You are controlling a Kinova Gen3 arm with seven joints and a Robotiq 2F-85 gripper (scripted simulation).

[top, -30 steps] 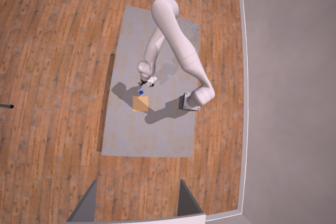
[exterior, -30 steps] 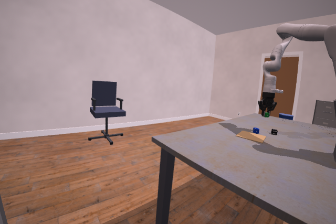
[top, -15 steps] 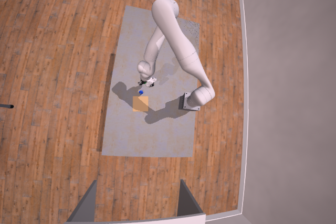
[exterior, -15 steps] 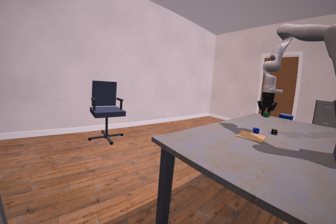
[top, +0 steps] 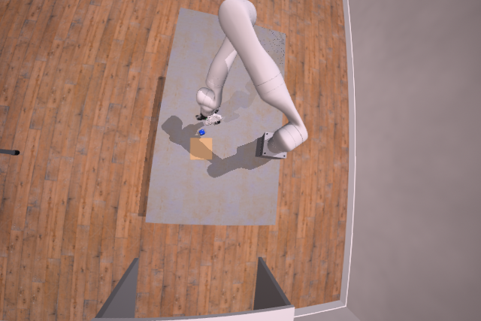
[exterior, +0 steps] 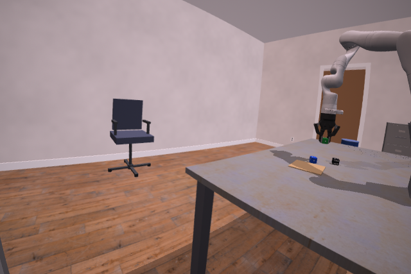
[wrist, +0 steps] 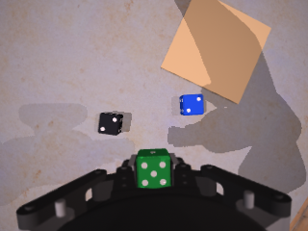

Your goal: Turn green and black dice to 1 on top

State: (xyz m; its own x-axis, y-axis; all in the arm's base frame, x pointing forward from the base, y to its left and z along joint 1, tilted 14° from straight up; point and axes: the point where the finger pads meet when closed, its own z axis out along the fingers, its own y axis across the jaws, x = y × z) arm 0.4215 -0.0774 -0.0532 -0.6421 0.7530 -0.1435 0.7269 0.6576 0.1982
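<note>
My hand is 7 cm past the black die, 1 cm to the left of it and 10 cm above it. From my hand the other things lie so: blue die (1 cm ahead, 8 cm to the left, 10 cm below); then tan mat (2 cm behind, 19 cm to the left, 12 cm below); then green die (right at my hand).
</note>
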